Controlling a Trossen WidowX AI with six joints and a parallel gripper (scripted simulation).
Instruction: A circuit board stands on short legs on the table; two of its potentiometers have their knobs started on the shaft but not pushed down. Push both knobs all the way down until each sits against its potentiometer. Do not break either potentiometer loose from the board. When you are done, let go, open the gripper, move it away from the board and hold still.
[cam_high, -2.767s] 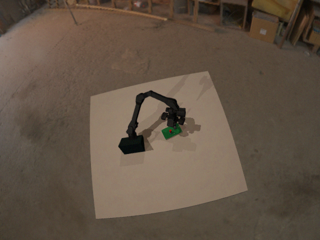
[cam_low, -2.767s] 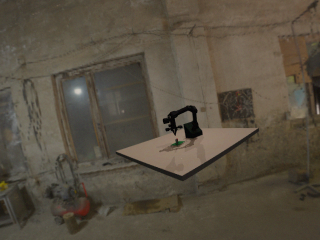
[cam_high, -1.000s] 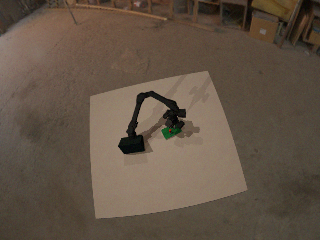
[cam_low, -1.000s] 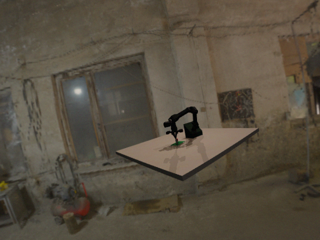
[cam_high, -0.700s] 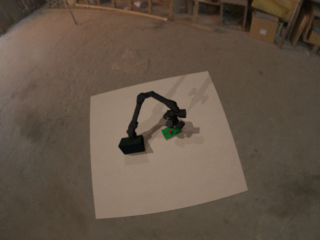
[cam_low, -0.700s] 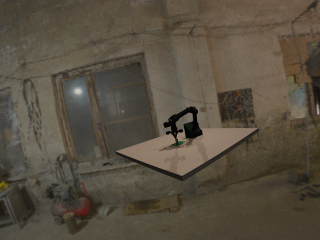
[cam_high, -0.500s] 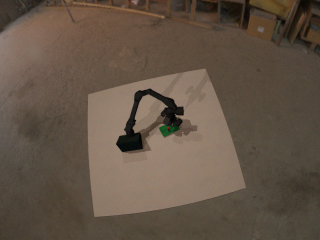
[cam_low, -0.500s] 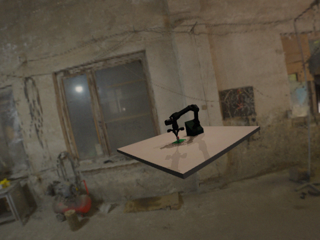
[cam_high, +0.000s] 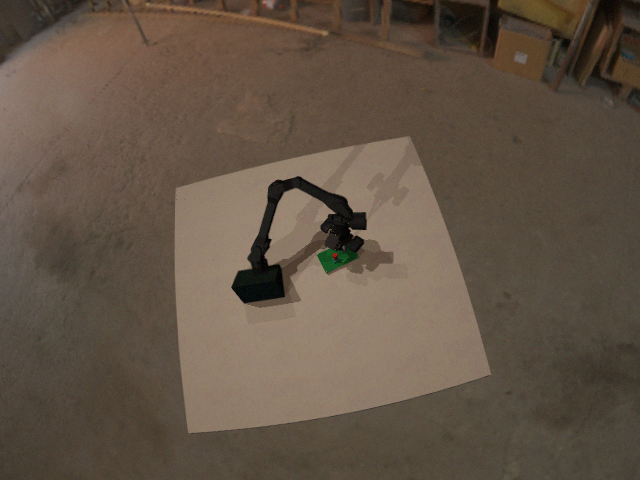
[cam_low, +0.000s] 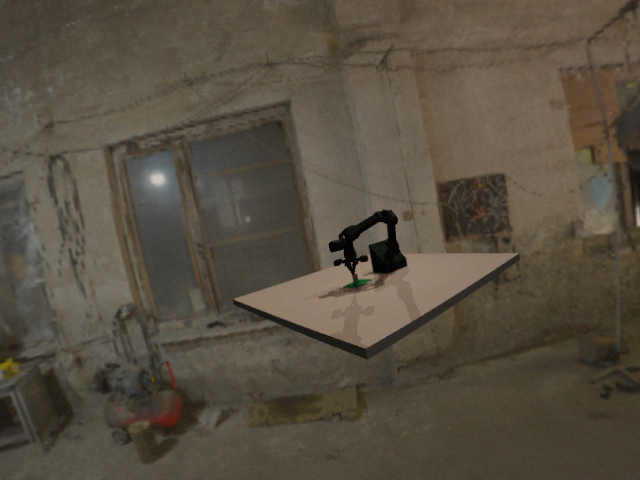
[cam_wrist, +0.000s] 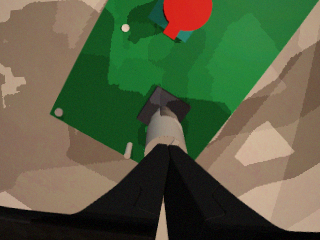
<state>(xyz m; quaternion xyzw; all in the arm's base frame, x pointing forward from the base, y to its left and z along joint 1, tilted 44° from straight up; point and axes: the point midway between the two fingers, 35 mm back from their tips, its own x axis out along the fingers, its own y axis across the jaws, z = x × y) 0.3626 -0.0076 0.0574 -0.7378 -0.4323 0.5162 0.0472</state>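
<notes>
Right now the grey knob is 10 mm below my gripper tip. Round my gripper tip: red knob (50 mm behind, 30 mm to the right, 20 mm below).
</notes>
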